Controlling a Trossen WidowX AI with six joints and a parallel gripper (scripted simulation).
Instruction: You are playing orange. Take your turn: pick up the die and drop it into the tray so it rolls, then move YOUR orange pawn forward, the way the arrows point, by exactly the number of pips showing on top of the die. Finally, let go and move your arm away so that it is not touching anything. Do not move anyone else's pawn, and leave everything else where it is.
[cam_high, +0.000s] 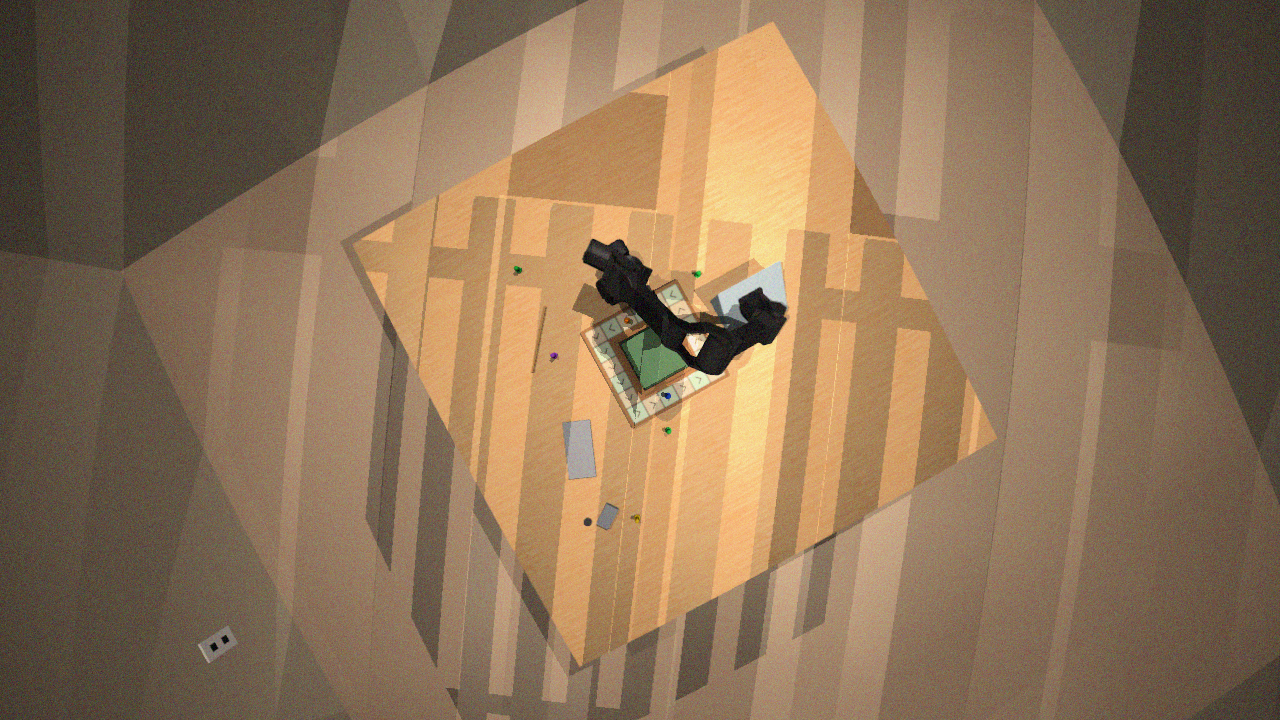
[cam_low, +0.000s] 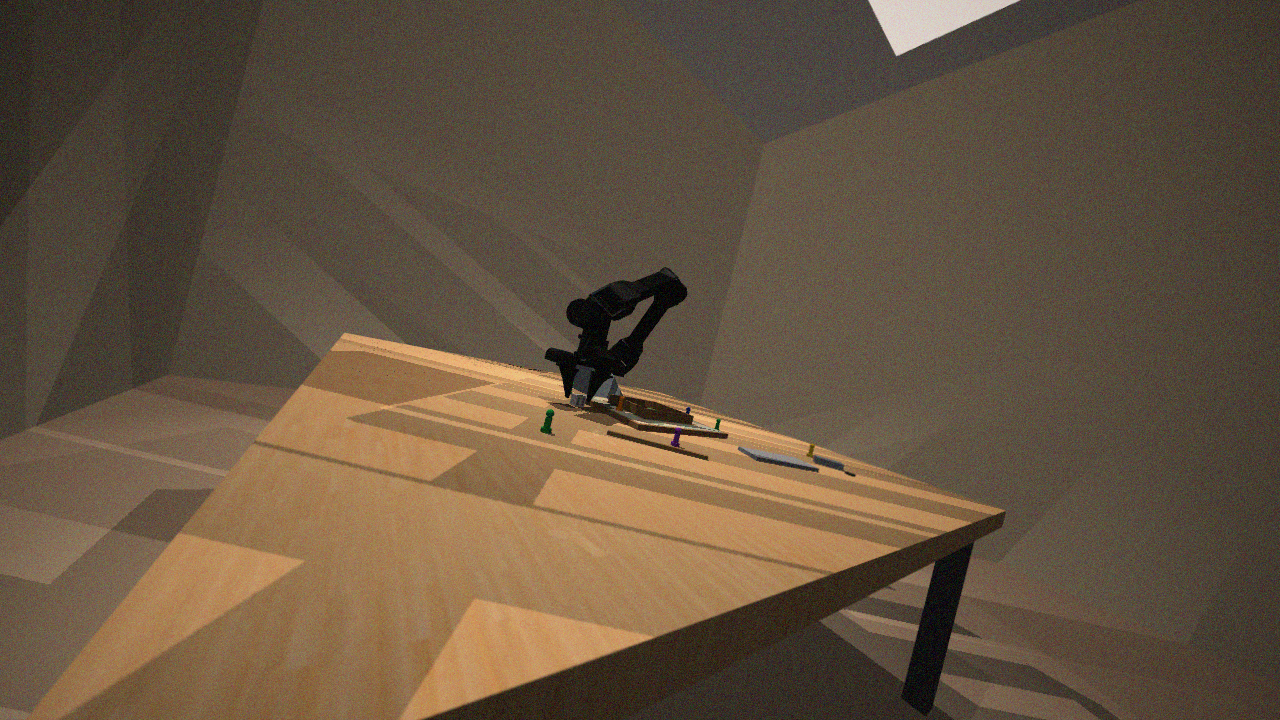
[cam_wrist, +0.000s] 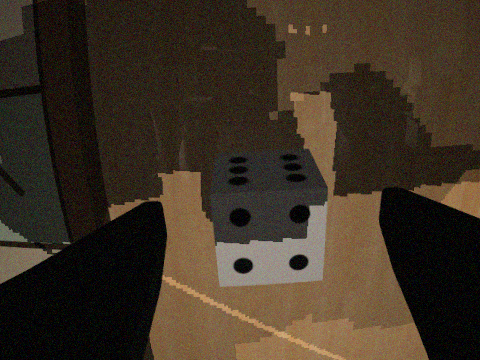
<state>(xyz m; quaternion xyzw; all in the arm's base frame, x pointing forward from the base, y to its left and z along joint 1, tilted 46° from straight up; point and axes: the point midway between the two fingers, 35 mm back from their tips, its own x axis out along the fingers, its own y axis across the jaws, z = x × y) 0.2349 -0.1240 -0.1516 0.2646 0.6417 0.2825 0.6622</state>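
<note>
Now: the orange pawn 8 cm to the left of my gripper tip, 6 cm ahead of it and 1 cm above it. The rest, counted from my gripper tip: white die: right at my gripper tip; purple pawn: 27 cm ahead, 6 cm to the left; green tray: 19 cm to the left, 4 cm ahead, 1 cm below.
</note>
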